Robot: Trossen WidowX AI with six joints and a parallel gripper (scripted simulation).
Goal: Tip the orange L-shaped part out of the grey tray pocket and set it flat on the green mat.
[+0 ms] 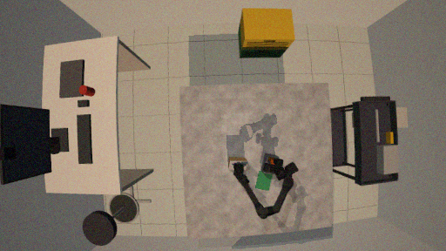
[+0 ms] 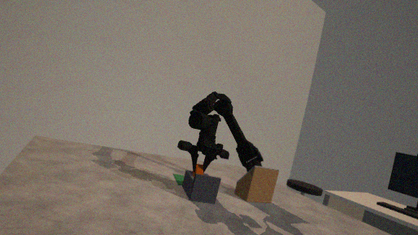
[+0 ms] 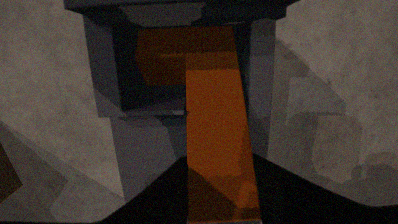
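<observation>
Now: gripper tip 140 mm to the left of the green mat, 90 mm above it and 30 mm past it. From my gripper tip the other things lie so: orange L-shaped part (30 mm to the left, 30 mm below, 10 mm behind).
</observation>
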